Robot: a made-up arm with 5 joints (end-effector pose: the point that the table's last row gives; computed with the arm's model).
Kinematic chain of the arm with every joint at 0, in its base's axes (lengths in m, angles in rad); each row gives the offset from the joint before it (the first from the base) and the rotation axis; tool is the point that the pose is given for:
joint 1: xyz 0 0 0.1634 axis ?
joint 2: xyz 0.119 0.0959 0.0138 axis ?
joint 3: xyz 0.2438 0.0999 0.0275 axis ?
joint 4: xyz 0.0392 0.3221 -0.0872 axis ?
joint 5: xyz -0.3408 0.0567 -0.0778 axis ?
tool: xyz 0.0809 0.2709 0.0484
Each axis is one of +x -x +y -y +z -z.
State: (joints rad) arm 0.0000 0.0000 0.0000 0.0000 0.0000
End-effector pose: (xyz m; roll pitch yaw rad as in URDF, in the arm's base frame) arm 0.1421 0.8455 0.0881 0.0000 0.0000 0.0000
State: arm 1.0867 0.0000 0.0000 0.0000 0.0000
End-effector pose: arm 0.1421 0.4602 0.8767 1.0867 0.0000 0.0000
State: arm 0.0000 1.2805 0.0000 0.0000 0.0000
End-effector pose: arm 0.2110 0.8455 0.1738 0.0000 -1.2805 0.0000
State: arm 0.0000 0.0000 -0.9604 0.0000 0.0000
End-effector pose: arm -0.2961 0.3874 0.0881 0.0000 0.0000 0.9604
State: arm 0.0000 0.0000 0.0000 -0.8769 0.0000
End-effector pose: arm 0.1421 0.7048 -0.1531 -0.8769 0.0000 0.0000
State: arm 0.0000 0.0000 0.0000 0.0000 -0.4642
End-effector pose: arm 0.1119 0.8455 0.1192 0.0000 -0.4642 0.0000
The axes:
joint 1: +x
joint 2: -y
joint 3: -z
joint 4: +x
joint 5: +y

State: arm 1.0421 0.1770 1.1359 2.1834 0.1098
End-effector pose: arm 0.3764 -0.0212 0.7099 2.9371 0.7343 -0.8656
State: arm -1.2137 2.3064 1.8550 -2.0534 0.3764
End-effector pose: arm 0.0802 0.6283 0.0095 -0.0358 -0.5971 -1.2532
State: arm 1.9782 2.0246 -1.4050 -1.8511 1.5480
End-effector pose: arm 0.3623 -0.2323 0.0208 -0.3432 0.4287 -2.3918
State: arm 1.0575 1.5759 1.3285 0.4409 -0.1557
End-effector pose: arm 0.0506 -0.4263 1.0562 1.8515 0.8707 -1.7916
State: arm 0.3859 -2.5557 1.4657 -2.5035 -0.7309
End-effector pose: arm -0.2615 0.4103 0.4153 0.9989 0.0918 -2.3378
